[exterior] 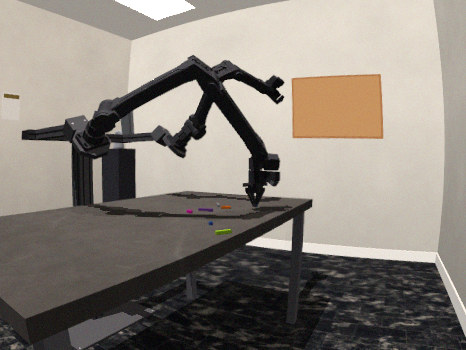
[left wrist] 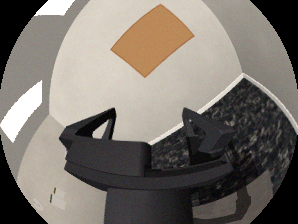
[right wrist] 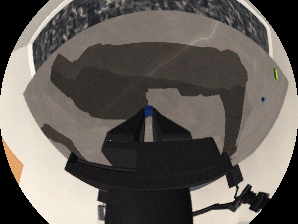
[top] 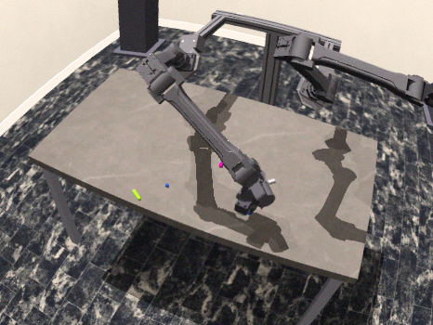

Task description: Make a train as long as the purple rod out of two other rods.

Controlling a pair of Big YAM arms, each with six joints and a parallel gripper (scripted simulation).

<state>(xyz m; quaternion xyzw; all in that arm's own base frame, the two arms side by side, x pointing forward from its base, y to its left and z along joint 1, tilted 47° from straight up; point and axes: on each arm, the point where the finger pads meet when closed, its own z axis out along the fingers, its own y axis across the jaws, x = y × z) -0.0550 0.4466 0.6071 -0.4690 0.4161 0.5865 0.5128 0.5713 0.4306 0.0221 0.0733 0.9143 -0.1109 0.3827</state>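
My right hand is 43 cm to the left of the lime rod, 6 cm short of it and 2 cm above it. Also, from my right hand: grey rod (19 cm behind, 4 cm to the left, 2 cm below); then purple rod (18 cm behind, 10 cm to the right, 2 cm below); then orange rod (13 cm behind, 2 cm below).
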